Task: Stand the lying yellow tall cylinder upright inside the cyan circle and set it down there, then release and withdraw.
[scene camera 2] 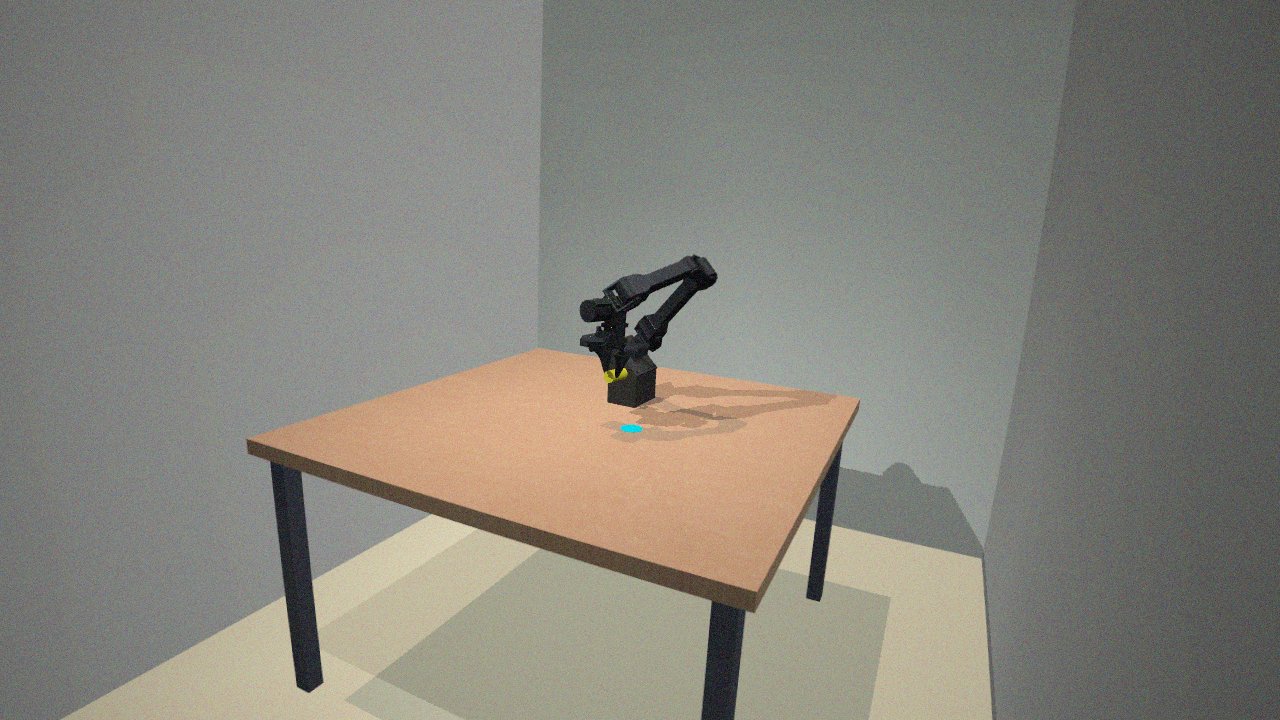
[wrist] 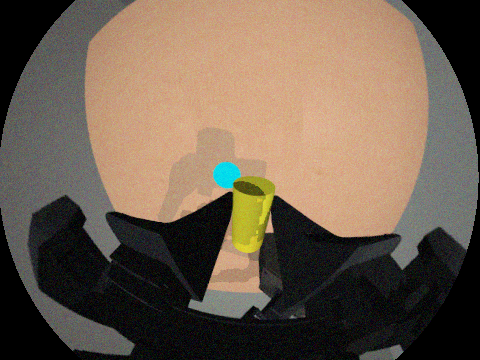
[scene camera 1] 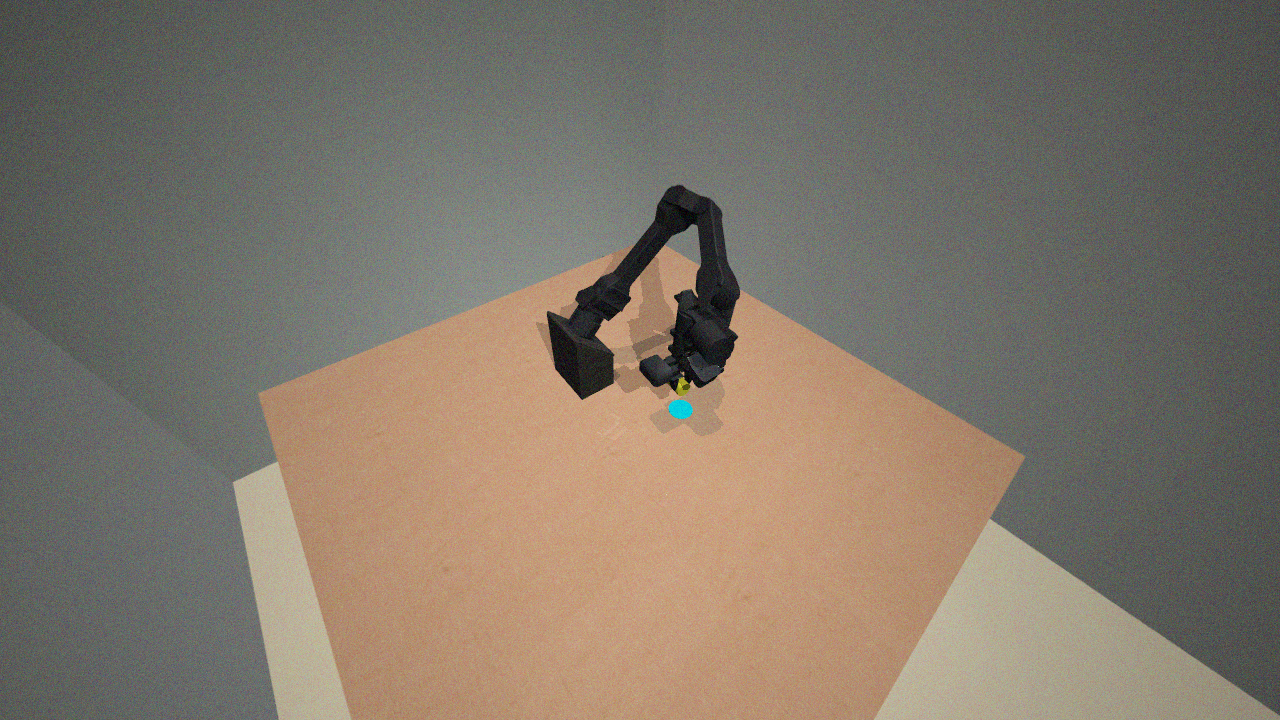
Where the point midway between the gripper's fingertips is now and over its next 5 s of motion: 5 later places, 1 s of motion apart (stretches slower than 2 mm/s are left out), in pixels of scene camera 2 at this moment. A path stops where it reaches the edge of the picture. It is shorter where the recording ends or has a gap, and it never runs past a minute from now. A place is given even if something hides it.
The gripper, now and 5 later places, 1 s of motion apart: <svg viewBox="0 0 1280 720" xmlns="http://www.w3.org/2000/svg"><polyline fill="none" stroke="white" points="611,376 632,378 628,384 623,386 618,387 615,387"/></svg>
